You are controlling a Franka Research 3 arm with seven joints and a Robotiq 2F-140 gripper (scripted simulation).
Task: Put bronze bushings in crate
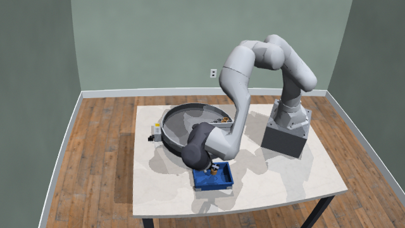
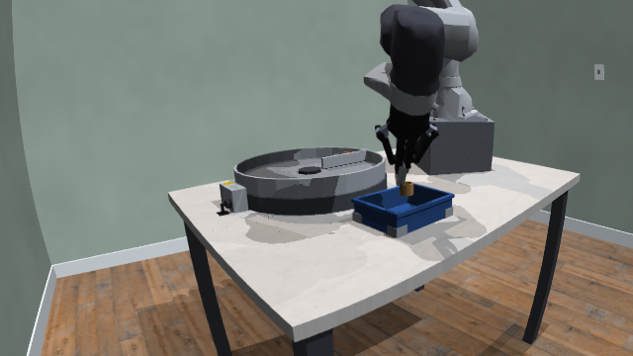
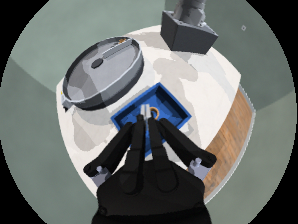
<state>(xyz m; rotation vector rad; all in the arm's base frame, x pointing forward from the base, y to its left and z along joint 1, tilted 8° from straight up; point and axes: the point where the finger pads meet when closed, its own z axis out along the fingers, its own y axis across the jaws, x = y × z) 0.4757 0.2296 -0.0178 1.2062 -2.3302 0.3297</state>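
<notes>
The blue crate lies 8 cm below my hand and 1 cm behind it.
</notes>
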